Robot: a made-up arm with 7 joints. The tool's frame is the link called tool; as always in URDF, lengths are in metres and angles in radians.
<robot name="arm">
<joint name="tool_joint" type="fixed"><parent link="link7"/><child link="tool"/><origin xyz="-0.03 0.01 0.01" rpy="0 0 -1.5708"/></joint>
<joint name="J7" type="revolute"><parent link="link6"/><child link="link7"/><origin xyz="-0.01 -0.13 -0.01" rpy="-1.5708 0 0"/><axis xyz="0 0 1"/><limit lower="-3.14" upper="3.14" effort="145" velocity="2.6"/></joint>
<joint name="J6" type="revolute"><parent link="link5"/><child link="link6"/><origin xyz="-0.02 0.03 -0.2" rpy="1.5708 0 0"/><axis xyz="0 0 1"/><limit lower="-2.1" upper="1.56" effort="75" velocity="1.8"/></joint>
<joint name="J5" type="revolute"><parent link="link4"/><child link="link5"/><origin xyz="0 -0.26 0" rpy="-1.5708 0 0"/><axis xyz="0 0 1"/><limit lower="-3.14" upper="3.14" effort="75" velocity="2.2"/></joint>
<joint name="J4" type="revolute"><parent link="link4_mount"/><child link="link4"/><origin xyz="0.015 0.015 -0.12" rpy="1.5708 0 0"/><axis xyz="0 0 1"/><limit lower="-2.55" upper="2.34" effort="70" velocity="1.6"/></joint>
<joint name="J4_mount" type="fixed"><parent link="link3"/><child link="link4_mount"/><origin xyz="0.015 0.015 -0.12"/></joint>
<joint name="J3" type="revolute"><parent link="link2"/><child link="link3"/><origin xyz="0.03 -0.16 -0.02" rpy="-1.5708 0 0"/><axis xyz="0 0 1"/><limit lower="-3.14" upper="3.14" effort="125" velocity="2.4"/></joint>
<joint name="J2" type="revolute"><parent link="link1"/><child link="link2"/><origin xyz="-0.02 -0.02 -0.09" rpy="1.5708 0 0"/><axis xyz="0 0 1"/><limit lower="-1.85" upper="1.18" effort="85" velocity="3"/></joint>
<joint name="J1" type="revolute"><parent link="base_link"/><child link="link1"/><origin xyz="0 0.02 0.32" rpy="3.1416 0 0"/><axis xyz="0 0 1"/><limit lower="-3.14" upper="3.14" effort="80" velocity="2.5"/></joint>
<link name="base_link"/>
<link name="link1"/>
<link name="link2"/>
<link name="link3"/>
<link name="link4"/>
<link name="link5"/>
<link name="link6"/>
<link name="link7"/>
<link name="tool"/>
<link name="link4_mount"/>
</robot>
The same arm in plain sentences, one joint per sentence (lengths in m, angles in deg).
The arm has seven revolute joints in a row. What follows holds with every joint at zero, and every direction is one of the base frame's. Joint 1 is mounted 0.02 m along +y and 0.32 m along +z from the base frame's origin and rotates about -z, from -179.91 to 179.91 deg. Joint 2 is mounted 0.02 m along -x and 0.02 m along +y and 0.09 m along +z from joint 1 and rotates about +y, from -106 to 67.61 deg. Joint 3 is mounted 0.03 m along +x and 0.02 m along -y and 0.16 m along +z from joint 2 and rotates about -z, from -179.91 to 179.91 deg. Joint 4 is mounted 0.03 m along +x and 0.03 m along -y and 0.24 m along +z from joint 3 and rotates about +y, from -146.1 to 134.07 deg. Joint 5 is mounted 0.26 m along +z from joint 4 and rotates about -z, from -179.91 to 179.91 deg. Joint 6 is mounted 0.02 m along -x and 0.03 m along -y and 0.2 m along +z from joint 5 and rotates about +y, from -120.32 to 89.38 deg. Joint 7 is mounted 0.01 m along -x and 0.01 m along -y and 0.13 m along +z from joint 6 and rotates about -z, from -179.91 to 179.91 deg. The tool frame, which is the frame that the pose is given for, is mounted 0.03 m along -x and 0.01 m along -y and 0.01 m along -z from joint 7; its axes are the base frame's turned by roll 180, pitch 0 and yaw 90 deg (as in URDF: about the fixed x, then y, then z).
